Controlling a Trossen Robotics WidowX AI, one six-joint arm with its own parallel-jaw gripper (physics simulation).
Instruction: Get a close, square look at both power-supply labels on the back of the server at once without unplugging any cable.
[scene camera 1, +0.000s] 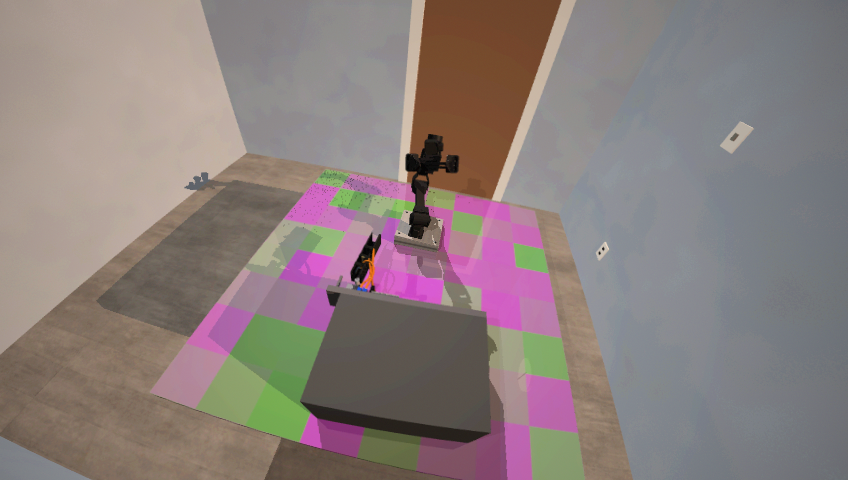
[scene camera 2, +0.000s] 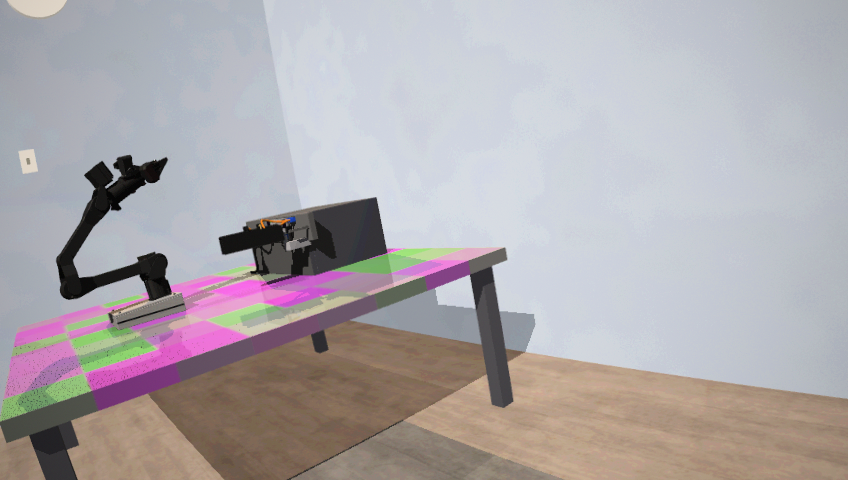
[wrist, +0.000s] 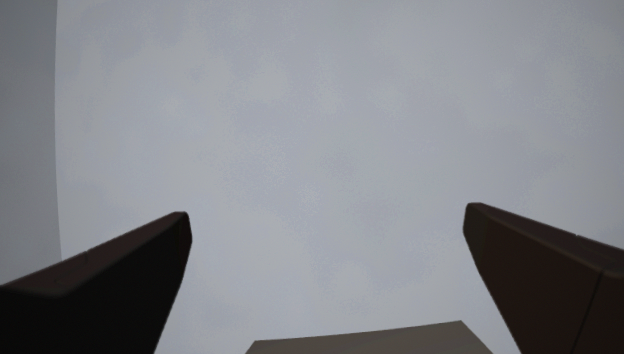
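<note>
The server is a dark grey box on the table, its back turned to the arm. In the wrist view, the top of the server shows at the bottom edge. Orange cables and a black cable arm stand out from one side of its back. The power-supply labels cannot be made out in any view. My gripper is open and empty, raised high above the table behind the server, pointing over its top at the wall.
The chequered pink and green table carries the arm's pale base plate and the server. The cable arm projects from the server's back toward the base. A brown door stands behind the arm, between blue-grey walls.
</note>
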